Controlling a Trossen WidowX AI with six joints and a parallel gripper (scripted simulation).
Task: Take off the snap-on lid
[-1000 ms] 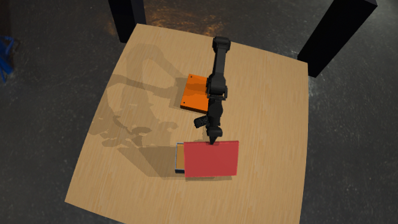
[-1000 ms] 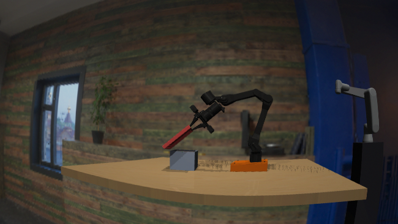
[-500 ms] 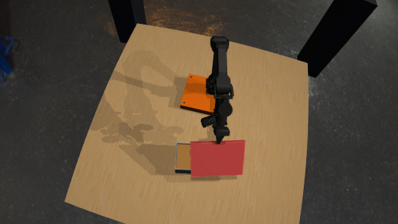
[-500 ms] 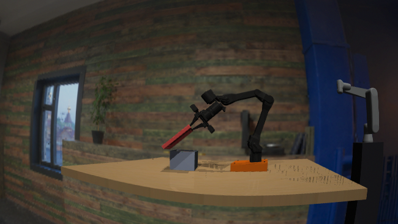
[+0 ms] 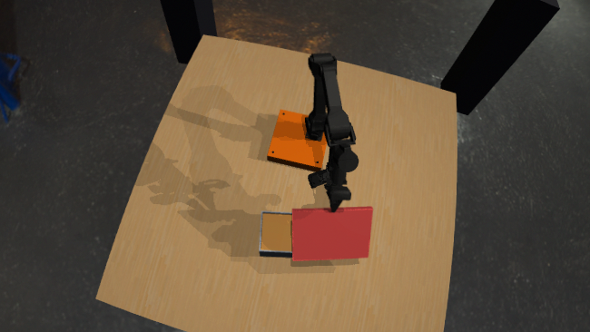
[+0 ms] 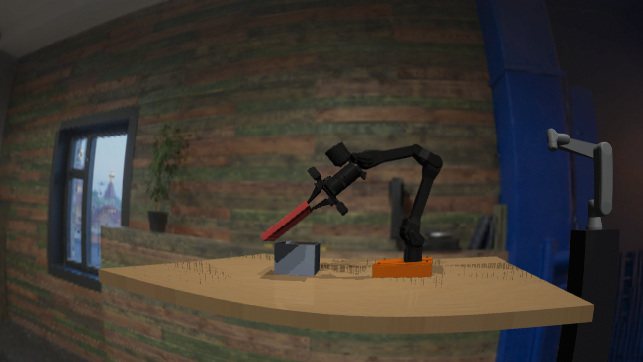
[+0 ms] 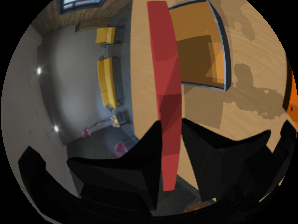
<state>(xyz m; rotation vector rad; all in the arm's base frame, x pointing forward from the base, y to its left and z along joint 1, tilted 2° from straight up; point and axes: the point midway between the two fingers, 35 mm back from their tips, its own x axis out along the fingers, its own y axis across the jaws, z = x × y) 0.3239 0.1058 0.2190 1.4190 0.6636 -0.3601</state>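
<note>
The red lid is 6 cm ahead of my gripper tip, 2 cm to the left of it and 5 cm below it. The rest, counted from my gripper tip: storage box: 7 cm ahead, 11 cm to the right, 18 cm below.
</note>
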